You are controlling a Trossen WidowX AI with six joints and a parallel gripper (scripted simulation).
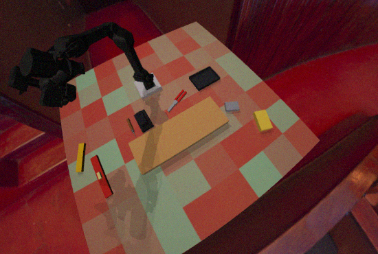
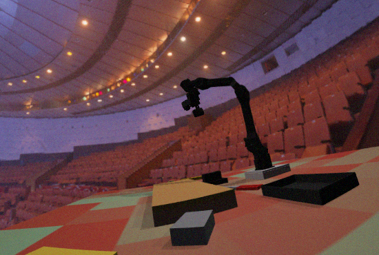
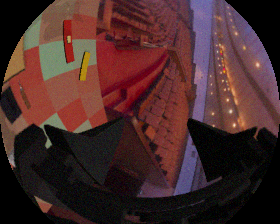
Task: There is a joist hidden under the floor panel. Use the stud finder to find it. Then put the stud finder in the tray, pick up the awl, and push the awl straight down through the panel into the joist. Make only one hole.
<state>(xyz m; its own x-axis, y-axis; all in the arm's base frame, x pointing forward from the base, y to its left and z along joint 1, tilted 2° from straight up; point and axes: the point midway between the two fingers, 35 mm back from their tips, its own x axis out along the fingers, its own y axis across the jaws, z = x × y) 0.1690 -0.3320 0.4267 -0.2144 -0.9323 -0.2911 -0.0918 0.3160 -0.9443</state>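
The stud finder is 400 mm below my gripper tip, 250 mm to the left of it and 30 mm ahead of it. Also, from my gripper tip: yellow bar (430 mm below, 170 mm to the right, 70 mm ahead); then awl (440 mm below, 170 mm to the left, 60 mm ahead); then red level (430 mm below, 220 mm ahead, 80 mm to the right).
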